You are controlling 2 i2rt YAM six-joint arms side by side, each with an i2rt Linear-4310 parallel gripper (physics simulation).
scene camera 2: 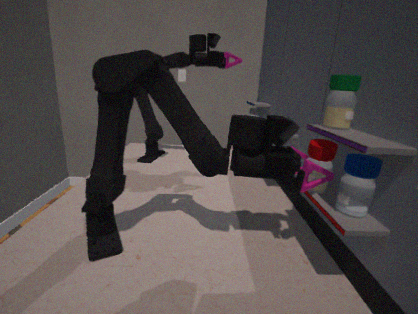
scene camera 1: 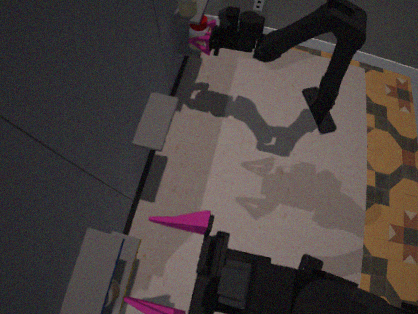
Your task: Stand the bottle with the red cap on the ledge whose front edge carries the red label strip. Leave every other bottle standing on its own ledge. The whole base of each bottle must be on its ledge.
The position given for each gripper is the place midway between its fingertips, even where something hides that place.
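Scene camera 1 gives you the left gripper [scene camera 1: 137,257]. The right gripper [scene camera 2: 326,170] is there to see as well, and so are a red-capped bottle [scene camera 2: 321,152] and a blue-capped bottle [scene camera 2: 357,186].
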